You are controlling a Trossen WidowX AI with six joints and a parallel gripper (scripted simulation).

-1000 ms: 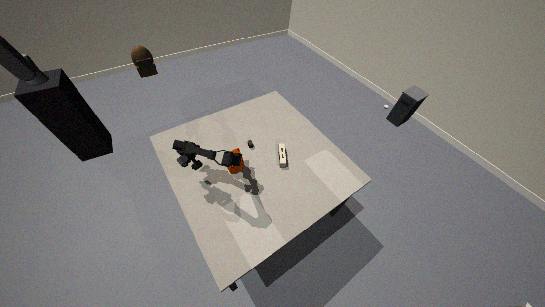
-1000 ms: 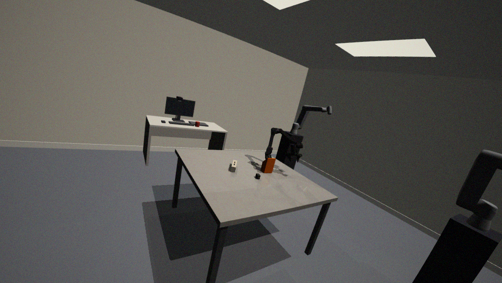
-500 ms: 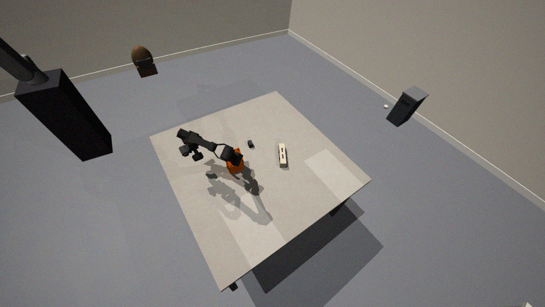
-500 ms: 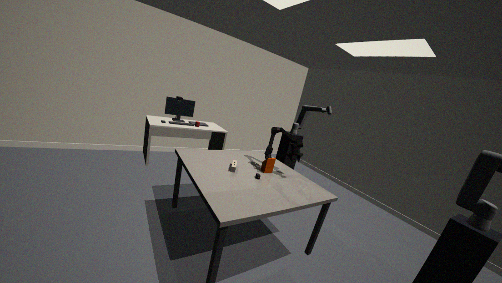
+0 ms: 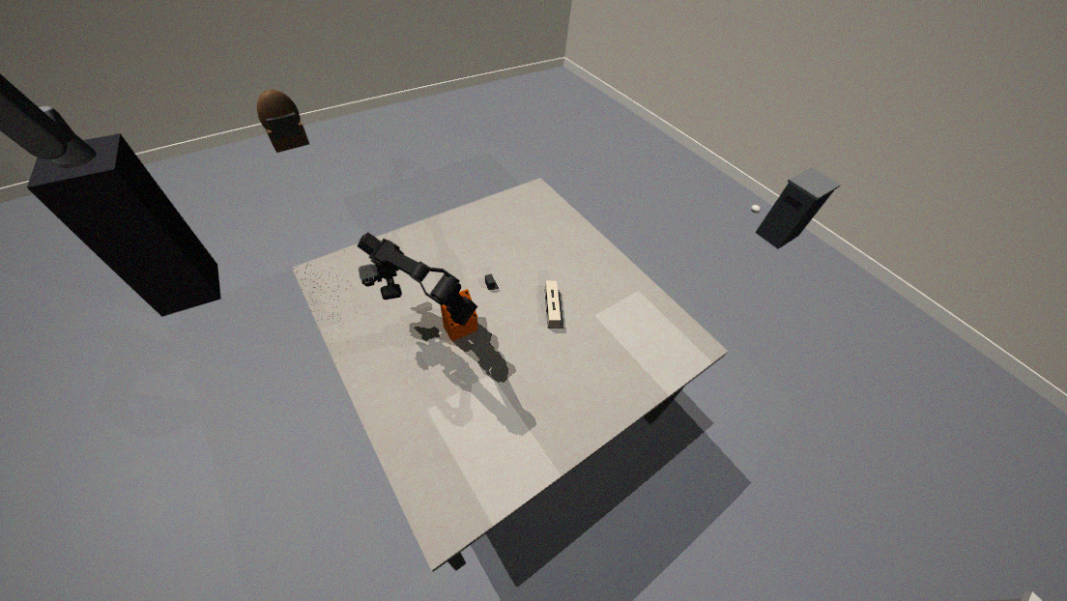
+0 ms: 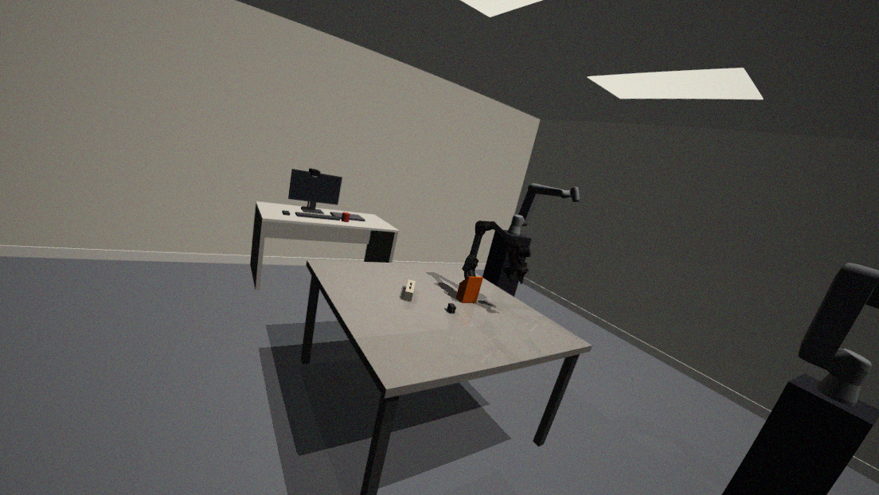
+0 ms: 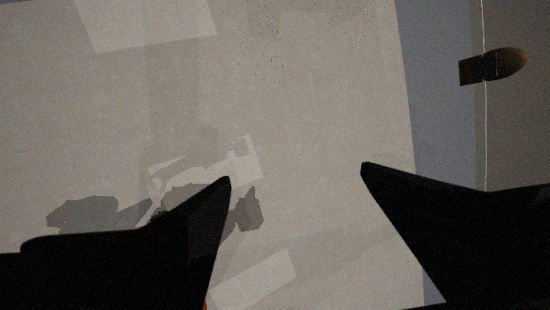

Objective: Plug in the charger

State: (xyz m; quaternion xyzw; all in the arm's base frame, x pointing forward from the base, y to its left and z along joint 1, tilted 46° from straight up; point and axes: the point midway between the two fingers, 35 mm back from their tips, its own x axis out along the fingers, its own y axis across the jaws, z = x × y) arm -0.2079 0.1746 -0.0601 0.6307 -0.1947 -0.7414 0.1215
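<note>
Right now my gripper tip is 410 mm short of the black two-prong charger and 180 mm above it.
</note>
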